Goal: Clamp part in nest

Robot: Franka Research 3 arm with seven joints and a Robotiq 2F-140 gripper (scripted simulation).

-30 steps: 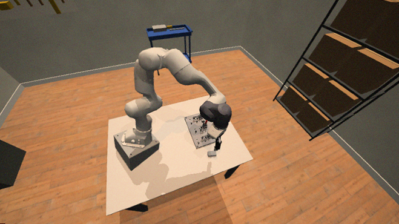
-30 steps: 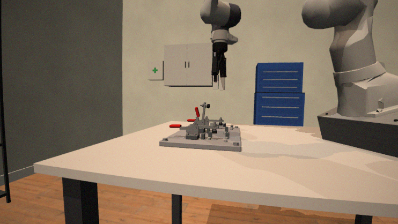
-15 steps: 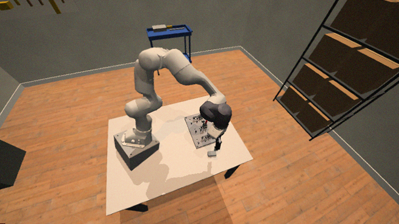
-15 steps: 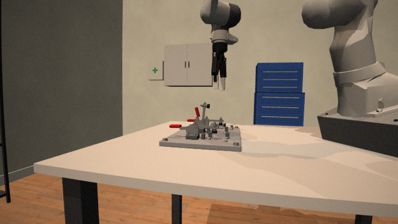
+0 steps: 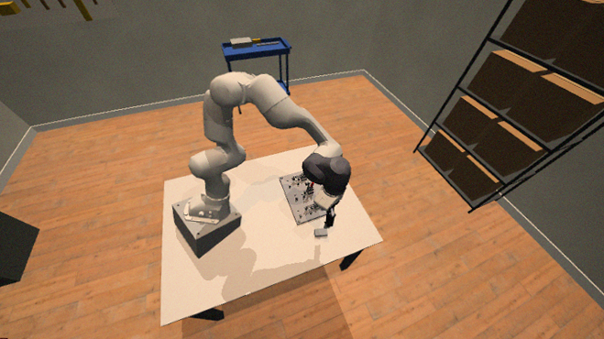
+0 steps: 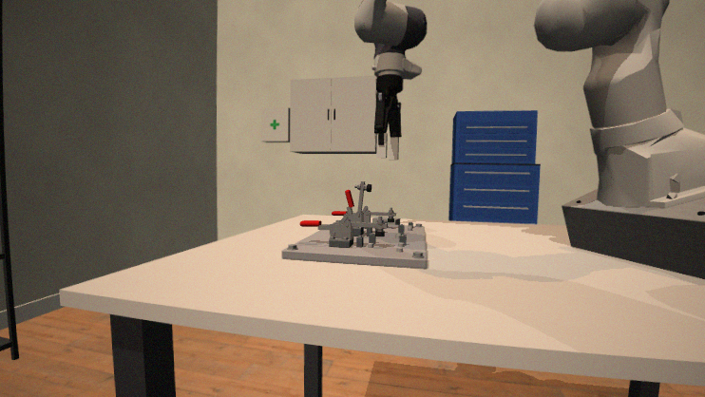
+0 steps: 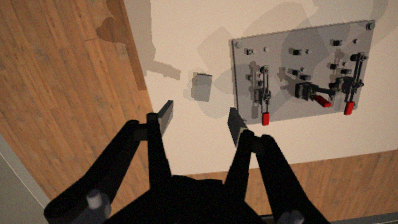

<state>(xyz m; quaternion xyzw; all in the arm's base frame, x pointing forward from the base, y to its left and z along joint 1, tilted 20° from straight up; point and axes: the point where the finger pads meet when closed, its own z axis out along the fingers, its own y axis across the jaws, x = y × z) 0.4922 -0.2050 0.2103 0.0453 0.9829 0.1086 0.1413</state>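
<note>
Right now my hand is 20 cm above the grey block part. Also, from my hand: grey fixture plate: 4 cm behind, 26 cm to the left, 21 cm below.
</note>
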